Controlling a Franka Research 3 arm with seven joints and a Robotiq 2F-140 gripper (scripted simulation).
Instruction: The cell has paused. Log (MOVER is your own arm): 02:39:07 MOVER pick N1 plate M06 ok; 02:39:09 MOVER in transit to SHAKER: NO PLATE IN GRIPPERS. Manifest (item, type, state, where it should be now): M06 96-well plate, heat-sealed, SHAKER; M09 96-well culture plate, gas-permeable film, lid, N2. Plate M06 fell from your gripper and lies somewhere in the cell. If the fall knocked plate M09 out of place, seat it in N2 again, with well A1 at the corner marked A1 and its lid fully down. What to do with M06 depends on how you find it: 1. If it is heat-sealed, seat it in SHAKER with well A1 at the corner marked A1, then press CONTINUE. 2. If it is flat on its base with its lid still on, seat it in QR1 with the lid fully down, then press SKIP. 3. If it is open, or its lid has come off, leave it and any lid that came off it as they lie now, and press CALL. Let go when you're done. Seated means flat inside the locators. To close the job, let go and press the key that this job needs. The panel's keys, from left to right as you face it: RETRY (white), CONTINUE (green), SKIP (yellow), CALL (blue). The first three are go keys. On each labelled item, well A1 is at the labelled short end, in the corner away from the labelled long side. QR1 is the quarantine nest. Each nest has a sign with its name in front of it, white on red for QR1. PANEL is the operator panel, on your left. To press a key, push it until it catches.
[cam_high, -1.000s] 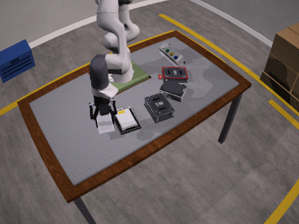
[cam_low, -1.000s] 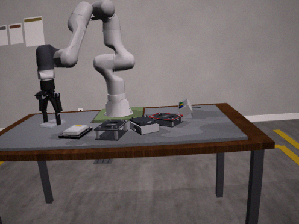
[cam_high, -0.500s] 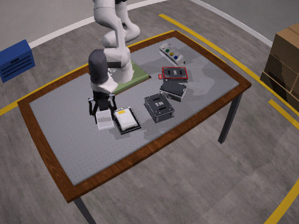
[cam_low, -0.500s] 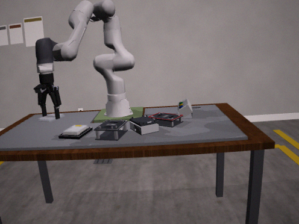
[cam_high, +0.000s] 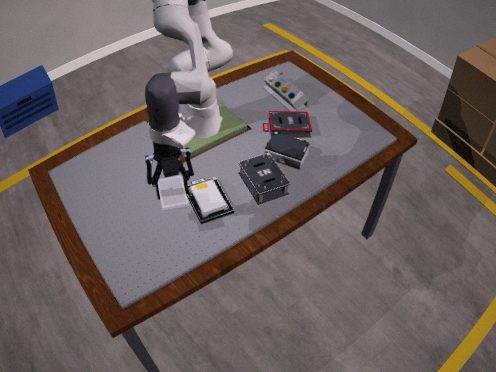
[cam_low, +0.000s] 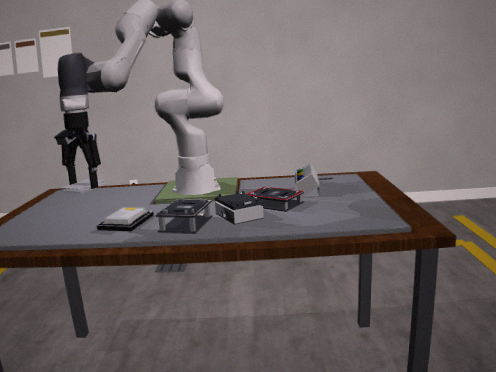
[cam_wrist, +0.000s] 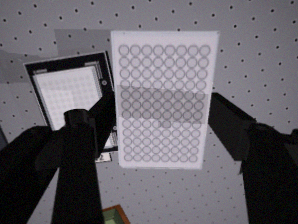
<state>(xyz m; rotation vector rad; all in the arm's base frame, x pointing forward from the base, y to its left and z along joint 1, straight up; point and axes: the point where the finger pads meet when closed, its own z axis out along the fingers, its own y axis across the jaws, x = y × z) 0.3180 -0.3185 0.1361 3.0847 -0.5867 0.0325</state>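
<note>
Right now my hand is 33 cm to the right of the dark nest N1, 10 cm above it and 5 cm short of it. Also, from my hand: blue call key: 71 cm to the left, 23 cm behind, 8 cm below; then heat-sealed plate: 2 cm below; then yellow skip key: 71 cm to the left, 28 cm behind, 8 cm below.
</note>
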